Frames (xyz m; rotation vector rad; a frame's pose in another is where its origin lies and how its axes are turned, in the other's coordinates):
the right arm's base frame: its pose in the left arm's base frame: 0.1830 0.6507 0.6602 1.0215 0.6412 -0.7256
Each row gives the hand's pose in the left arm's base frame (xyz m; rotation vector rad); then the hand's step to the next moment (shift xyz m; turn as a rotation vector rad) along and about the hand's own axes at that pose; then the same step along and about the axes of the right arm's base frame.
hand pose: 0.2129 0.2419 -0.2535 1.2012 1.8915 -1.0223
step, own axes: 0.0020 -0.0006 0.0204 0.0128 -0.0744 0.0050
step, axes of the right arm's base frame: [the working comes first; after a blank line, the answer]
step, axes of the left arm's base frame: 0.0012 -0.0172 -0.0112 -0.0729 -0.0193 0.0063

0.0132 -0.0106 0.0115 -0.0443 -0.0605 0.0101
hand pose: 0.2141 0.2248 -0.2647 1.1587 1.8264 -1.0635
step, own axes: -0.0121 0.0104 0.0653 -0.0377 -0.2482 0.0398
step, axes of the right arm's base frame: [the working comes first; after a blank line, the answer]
step, axes of the left arm's base frame: 0.0227 -0.0605 -0.0186 -0.2126 -0.1127 0.0820

0.0419 -0.0122 0.0512 -0.1647 -0.1623 0.1055
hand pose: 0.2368 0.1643 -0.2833 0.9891 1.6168 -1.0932
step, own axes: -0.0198 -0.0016 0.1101 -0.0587 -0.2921 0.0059
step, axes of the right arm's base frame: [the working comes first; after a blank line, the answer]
step, axes of the left arm's base frame: 0.0307 -0.1076 -0.0010 -0.2566 -0.0954 0.1178

0.0442 -0.0126 0.1020 -0.2226 -0.1724 0.0975
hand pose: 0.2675 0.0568 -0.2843 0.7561 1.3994 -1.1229
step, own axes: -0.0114 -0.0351 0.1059 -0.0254 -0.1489 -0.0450
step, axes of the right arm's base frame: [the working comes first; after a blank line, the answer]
step, axes of the left arm's base frame: 0.0080 -0.1084 0.0276 -0.1489 -0.0048 0.0514

0.0089 -0.0159 0.1107 -0.1280 -0.0919 0.0039
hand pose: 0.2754 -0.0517 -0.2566 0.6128 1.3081 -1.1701
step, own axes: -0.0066 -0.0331 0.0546 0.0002 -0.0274 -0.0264
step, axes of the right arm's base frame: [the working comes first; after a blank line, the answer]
step, axes of the left arm's base frame: -0.0066 -0.0579 0.0268 -0.0355 0.0137 0.0008

-0.0110 -0.0107 0.0623 -0.0252 -0.0229 -0.0170
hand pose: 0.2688 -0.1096 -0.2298 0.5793 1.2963 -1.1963
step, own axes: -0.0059 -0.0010 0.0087 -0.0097 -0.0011 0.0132
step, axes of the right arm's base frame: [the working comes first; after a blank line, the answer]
step, axes of the left arm's base frame: 0.0036 -0.0060 0.0079 0.0060 -0.0087 0.0126

-0.0025 0.0050 0.0090 -0.0040 0.0083 0.0136
